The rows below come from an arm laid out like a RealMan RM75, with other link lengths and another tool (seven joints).
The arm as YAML. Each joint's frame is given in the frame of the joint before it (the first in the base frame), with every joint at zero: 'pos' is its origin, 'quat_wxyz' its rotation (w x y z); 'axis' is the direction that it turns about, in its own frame. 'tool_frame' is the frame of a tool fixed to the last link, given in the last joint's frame.
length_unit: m
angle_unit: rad
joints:
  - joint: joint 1
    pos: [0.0, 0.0, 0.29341]
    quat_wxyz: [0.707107, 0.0, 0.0, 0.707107]
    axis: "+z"
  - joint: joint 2
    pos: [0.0, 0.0, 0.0]
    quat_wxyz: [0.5, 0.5, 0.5, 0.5]
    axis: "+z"
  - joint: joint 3
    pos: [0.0, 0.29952, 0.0]
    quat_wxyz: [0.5, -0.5, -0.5, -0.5]
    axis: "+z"
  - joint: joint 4
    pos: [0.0, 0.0, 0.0]
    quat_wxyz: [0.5, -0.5, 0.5, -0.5]
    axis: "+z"
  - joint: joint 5
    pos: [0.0, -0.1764, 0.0]
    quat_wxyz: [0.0, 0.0, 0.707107, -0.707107]
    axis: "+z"
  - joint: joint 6
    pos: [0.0, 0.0, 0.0]
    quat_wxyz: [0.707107, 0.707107, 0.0, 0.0]
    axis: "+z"
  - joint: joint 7
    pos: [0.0, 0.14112, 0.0]
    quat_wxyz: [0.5, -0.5, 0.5, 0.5]
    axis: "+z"
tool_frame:
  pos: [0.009, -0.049, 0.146]
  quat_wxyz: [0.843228, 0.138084, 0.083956, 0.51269]
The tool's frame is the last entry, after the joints.
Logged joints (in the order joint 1, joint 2, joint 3, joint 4, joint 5, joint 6, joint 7), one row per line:
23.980, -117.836, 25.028, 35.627, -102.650, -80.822, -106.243
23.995, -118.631, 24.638, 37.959, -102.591, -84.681, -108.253
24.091, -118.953, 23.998, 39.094, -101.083, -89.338, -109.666
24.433, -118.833, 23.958, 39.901, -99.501, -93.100, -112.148
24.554, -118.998, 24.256, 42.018, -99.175, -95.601, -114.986
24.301, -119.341, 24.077, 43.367, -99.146, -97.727, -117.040
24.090, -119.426, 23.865, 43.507, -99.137, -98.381, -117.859
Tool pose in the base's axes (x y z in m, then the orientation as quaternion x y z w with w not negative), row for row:
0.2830, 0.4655, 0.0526, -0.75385, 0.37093, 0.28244, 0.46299
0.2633, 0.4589, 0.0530, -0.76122, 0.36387, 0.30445, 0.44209
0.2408, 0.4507, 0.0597, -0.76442, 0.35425, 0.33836, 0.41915
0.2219, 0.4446, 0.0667, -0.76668, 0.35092, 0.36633, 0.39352
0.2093, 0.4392, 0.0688, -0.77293, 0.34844, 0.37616, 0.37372
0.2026, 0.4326, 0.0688, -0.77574, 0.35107, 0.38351, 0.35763
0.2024, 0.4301, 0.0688, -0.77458, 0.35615, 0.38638, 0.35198
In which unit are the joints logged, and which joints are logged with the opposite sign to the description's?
The joints are logged in degrees. Opposite sign: joint 2, joint 3, joint 4, joint 7.
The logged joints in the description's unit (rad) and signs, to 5 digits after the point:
0.41853, 2.05663, -0.43682, -0.62181, -1.79158, -1.41061, 1.85429
0.41879, 2.07050, -0.43001, -0.66251, -1.79055, -1.47796, 1.88937
0.42047, 2.07612, -0.41884, -0.68232, -1.76423, -1.55924, 1.91403
0.42644, 2.07403, -0.41815, -0.69640, -1.73662, -1.62490, 1.95735
0.42855, 2.07691, -0.42335, -0.73335, -1.73093, -1.66855, 2.00688
0.42413, 2.08289, -0.42022, -0.75690, -1.73042, -1.70566, 2.04273
0.42045, 2.08438, -0.41652, -0.75934, -1.73027, -1.71707, 2.05703

